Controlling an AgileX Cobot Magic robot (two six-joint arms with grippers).
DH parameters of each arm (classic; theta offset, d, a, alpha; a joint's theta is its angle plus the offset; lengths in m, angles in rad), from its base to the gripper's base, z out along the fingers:
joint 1: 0 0.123 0 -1.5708
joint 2: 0.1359 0 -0.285 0
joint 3: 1.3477 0 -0.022 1.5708
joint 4: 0 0.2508 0 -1.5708
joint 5: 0 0 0.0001 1.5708
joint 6: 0 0.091 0 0
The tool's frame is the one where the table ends.
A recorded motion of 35 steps. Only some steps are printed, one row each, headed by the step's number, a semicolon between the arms.
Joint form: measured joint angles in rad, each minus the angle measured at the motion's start. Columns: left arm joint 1, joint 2, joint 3, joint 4, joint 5, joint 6; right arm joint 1, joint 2, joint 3, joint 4, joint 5, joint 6.
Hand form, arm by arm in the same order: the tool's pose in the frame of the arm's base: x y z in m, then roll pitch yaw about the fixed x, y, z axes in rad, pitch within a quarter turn. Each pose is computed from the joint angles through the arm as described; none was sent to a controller.
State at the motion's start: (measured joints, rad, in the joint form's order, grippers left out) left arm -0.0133 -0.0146 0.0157 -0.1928 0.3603 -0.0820; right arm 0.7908 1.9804 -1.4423 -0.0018 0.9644 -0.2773
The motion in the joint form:
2: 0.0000 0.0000 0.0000 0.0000 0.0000 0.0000; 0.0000 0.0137 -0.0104 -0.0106 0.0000 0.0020
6: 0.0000 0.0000 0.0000 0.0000 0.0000 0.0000; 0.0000 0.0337 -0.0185 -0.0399 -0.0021 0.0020
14: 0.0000 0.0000 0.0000 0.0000 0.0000 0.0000; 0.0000 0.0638 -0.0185 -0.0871 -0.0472 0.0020
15: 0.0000 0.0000 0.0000 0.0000 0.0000 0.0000; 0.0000 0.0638 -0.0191 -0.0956 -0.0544 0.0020
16: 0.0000 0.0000 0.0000 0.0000 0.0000 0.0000; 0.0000 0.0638 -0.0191 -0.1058 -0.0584 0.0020
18: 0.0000 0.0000 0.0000 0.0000 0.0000 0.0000; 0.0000 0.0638 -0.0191 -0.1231 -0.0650 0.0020
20: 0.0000 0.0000 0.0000 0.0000 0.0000 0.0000; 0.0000 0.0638 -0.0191 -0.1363 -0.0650 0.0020
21: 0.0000 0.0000 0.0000 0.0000 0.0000 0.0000; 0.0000 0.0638 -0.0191 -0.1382 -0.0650 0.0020
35: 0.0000 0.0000 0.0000 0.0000 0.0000 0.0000; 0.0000 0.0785 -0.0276 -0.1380 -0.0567 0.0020
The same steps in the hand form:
2: 0.0525 -0.0069 0.1768 -2.3498 1.1851 -2.3951; 0.2819 0.2837 0.1844 -3.0891 0.1433 -2.0654
6: 0.0525 -0.0069 0.1768 -2.3498 1.1851 -2.3951; 0.2855 0.2841 0.1784 -3.0666 0.1264 -2.0493
14: 0.0525 -0.0069 0.1768 -2.3498 1.1851 -2.3951; 0.2918 0.2858 0.1670 -3.0232 0.1279 -2.0194
15: 0.0525 -0.0069 0.1768 -2.3498 1.1851 -2.3951; 0.2928 0.2860 0.1673 -3.0138 0.1329 -2.0135
16: 0.0525 -0.0069 0.1768 -2.3498 1.1851 -2.3951; 0.2935 0.2858 0.1674 -3.0041 0.1337 -2.0070
18: 0.0525 -0.0069 0.1768 -2.3498 1.1851 -2.3951; 0.2949 0.2854 0.1677 -2.9877 0.1348 -1.9959
20: 0.0525 -0.0069 0.1768 -2.3498 1.1851 -2.3951; 0.2956 0.2848 0.1678 -2.9768 0.1307 -1.9882
21: 0.0525 -0.0069 0.1768 -2.3498 1.1851 -2.3951; 0.2957 0.2847 0.1678 -2.9752 0.1301 -1.9871
35: 0.0525 -0.0069 0.1768 -2.3498 1.1851 -2.3951; 0.2967 0.2857 0.1637 -2.9800 0.1165 -1.9888

